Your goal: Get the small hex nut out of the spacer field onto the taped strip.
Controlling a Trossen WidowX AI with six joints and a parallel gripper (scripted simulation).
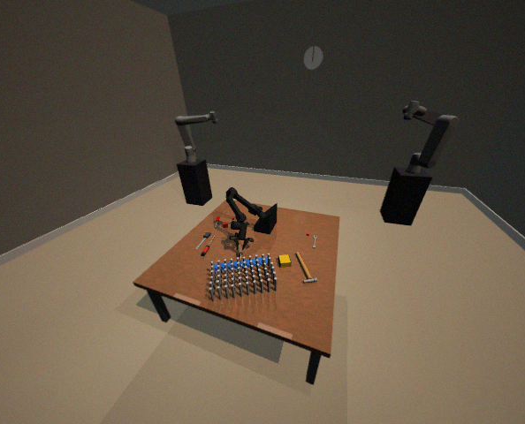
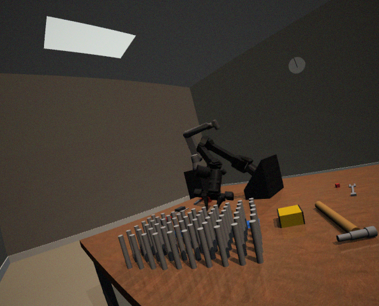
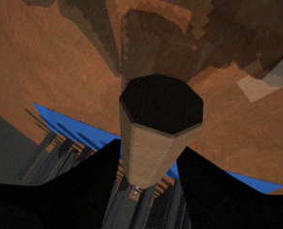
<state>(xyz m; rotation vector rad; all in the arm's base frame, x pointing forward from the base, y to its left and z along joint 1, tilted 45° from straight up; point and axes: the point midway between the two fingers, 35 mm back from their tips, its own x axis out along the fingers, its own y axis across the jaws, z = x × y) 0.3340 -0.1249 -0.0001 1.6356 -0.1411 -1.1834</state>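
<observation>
Now: the blue taped strip 100 mm ahead of my gripper tip, 50 mm to the left of it and 40 mm below it. From my gripper tip the other things lie so: yellow block (360 mm to the left, 20 mm below); grey wrench (300 mm behind, 550 mm to the left, 40 mm below).
</observation>
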